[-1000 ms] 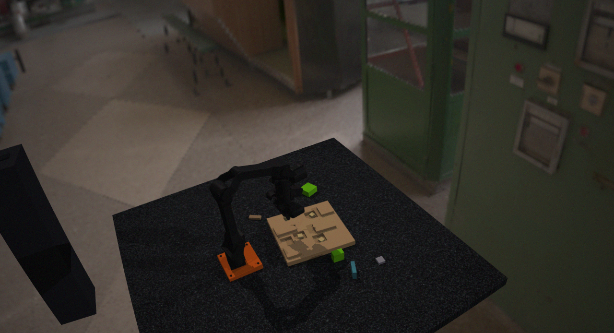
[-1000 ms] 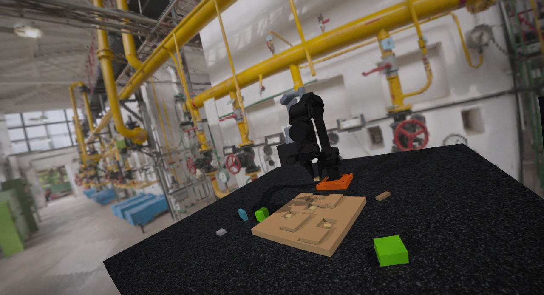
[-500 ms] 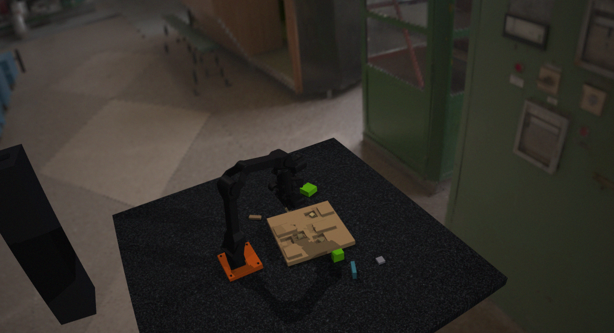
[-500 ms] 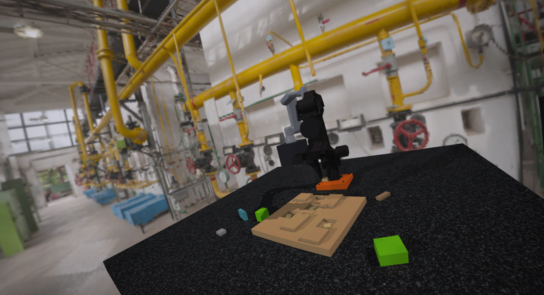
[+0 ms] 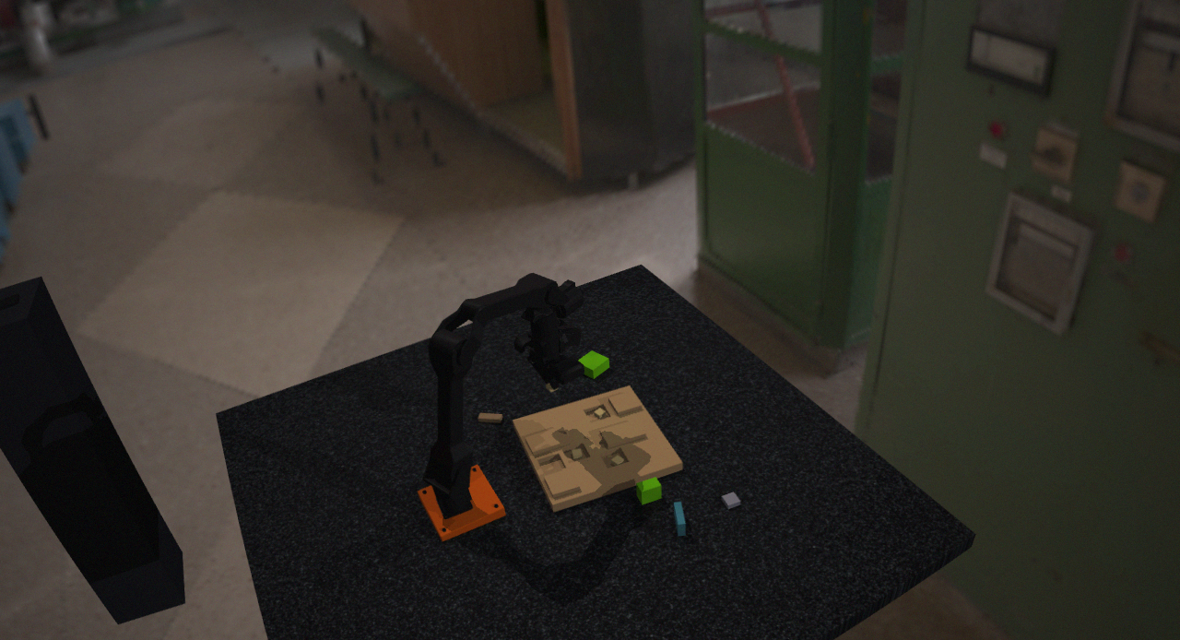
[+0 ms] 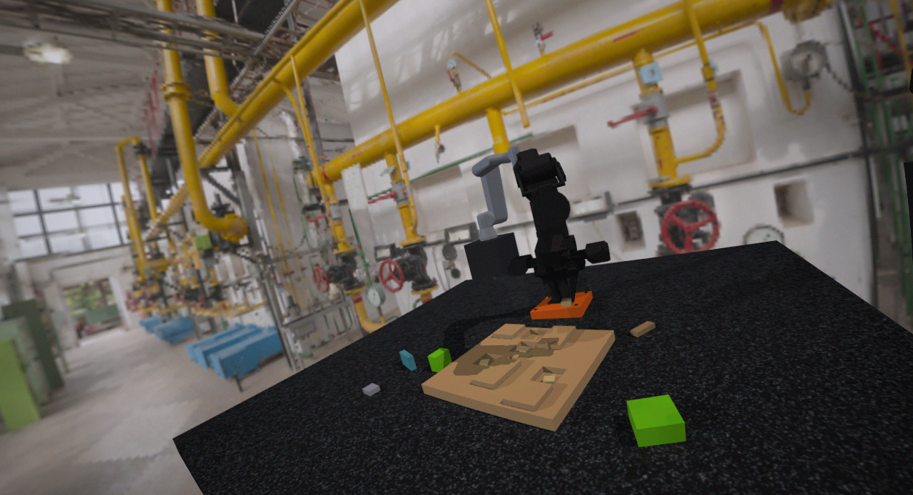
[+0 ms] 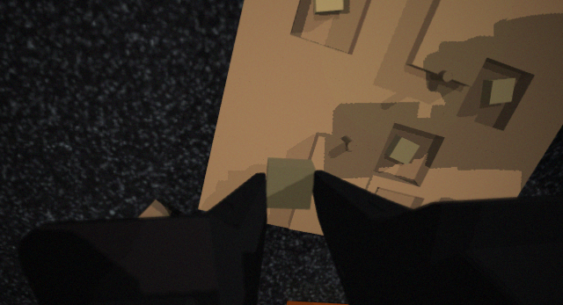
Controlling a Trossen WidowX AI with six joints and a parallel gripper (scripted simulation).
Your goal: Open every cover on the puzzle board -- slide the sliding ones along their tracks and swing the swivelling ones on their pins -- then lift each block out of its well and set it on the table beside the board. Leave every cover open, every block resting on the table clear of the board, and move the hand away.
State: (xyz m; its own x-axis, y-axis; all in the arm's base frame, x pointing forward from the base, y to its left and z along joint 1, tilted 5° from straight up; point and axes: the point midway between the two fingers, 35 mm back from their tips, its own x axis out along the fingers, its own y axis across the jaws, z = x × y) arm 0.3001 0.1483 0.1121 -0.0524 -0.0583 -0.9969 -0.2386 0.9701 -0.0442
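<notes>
The tan puzzle board lies 110 mm to the right of my gripper tip, 100 mm below it and 50 mm ahead of it. From my gripper tip the other things lie so: teal block (400 mm to the right, 110 mm below, 100 mm ahead); small green cube (300 mm to the right, 100 mm below, 80 mm ahead); large green block (170 mm ahead, 160 mm to the left, 110 mm below).
</notes>
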